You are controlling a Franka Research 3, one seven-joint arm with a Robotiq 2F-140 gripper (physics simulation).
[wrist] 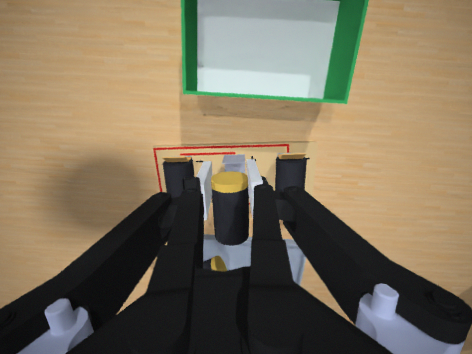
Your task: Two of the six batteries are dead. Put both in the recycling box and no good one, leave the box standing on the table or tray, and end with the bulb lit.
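Note:
My gripper [229, 173] is shut on a black battery with a yellow end [231, 217], held upright between the white finger pads, above the board. The board [300, 150] has red printed lines. Two dark battery-like cylinders stand on it, one on the left [178, 176] and one on the right [291, 174], each with a copper-coloured strip at its far end; my fingers partly hide them. The green recycling box [344, 50] is ahead at the top; no battery shows in its visible part. The bulb does not show.
A grey-blue tray [297, 260] lies under my gripper, mostly hidden; a yellow battery end [218, 263] shows in it. A grey block [233, 160] is on the board just beyond the held battery. The wooden table [90, 115] lies around them.

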